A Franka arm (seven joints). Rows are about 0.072 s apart.
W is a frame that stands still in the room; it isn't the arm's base.
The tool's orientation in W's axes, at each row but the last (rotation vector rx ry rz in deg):
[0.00 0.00 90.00]
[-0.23 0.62 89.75]
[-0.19 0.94 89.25]
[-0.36 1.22 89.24]
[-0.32 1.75 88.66]
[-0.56 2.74 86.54]
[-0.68 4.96 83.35]
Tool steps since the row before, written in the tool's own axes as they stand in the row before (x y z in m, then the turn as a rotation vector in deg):
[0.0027 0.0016 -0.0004 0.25 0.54 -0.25]
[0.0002 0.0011 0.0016 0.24 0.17 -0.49]
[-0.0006 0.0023 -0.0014 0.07 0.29 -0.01]
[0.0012 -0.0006 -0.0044 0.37 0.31 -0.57]
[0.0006 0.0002 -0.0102 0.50 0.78 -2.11]
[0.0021 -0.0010 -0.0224 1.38 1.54 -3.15]
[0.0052 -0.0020 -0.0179 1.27 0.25 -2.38]
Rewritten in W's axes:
[-0.0016 0.0027 -0.0004 -0.54 0.25 -0.25]
[-0.0011 0.0002 0.0016 -0.17 0.24 -0.49]
[-0.0023 -0.0006 -0.0014 -0.29 0.07 -0.01]
[0.0006 0.0011 -0.0044 -0.31 0.36 -0.57]
[-0.0004 0.0004 -0.0102 -0.80 0.47 -2.11]
[0.0006 0.0012 -0.0225 -1.53 1.36 -3.16]
[0.0016 0.0038 -0.0183 -0.23 1.14 -2.45]

